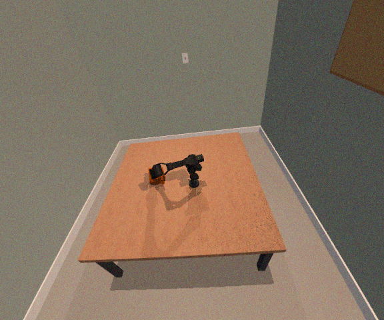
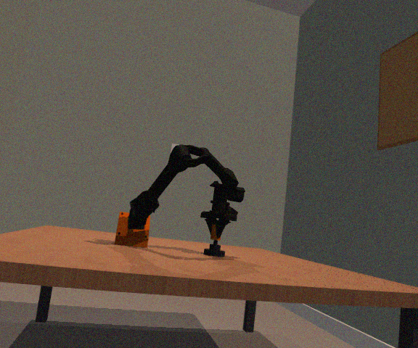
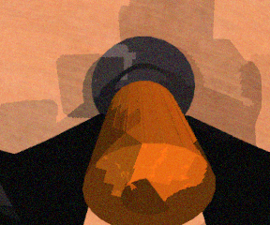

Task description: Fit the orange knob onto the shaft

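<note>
The orange knob lies 20 mm above my gripper tip. The rest, counted from my gripper tip: pedestal 40 mm below.
</note>
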